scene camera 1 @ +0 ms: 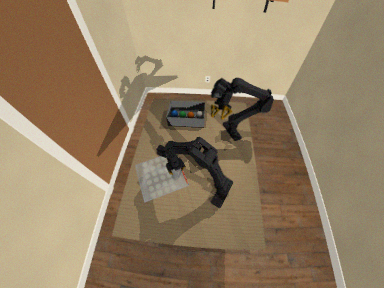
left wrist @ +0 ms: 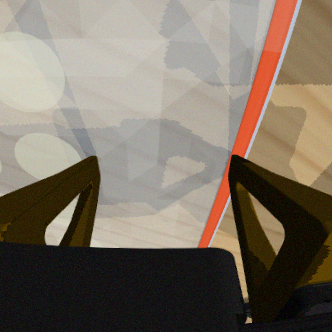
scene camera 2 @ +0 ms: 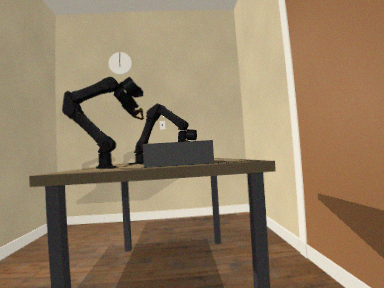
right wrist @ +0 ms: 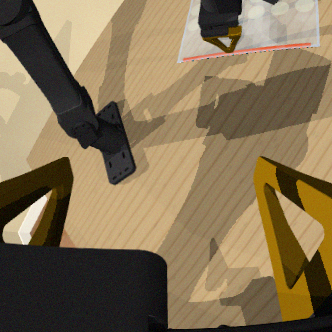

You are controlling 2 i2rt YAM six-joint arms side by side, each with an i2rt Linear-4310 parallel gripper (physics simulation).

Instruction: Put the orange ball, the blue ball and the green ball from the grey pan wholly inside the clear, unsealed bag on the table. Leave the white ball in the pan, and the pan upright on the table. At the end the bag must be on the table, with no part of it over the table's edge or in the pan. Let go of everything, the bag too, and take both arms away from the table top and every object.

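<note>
The clear bag [scene camera 1: 155,187] [left wrist: 130,75] [right wrist: 280,35] lies flat on the table, printed with pale dots, a red strip [scene camera 1: 185,176] [left wrist: 255,95] [right wrist: 250,51] along its mouth edge. The grey pan [scene camera 1: 186,122] [scene camera 2: 177,154] stands upright, holding the blue ball [scene camera 1: 175,113], green ball [scene camera 1: 183,114], orange ball [scene camera 1: 191,114] and white ball [scene camera 1: 199,114] in a row. My left gripper [scene camera 1: 177,172] [left wrist: 163,165] is open over the bag's mouth side, one fingertip by the red strip; contact is unclear. My right gripper [scene camera 1: 220,115] [scene camera 2: 140,117] [right wrist: 162,166] is open and empty, raised right of the pan in scene camera 1.
The wooden table [scene camera 1: 220,225] [scene camera 2: 100,176] carries both arms. The left arm's base [scene camera 1: 218,199] [right wrist: 117,167] stands right of the bag in scene camera 1. The right arm's base [scene camera 1: 233,132] [scene camera 2: 106,160] stands right of the pan there. Walls surround the table.
</note>
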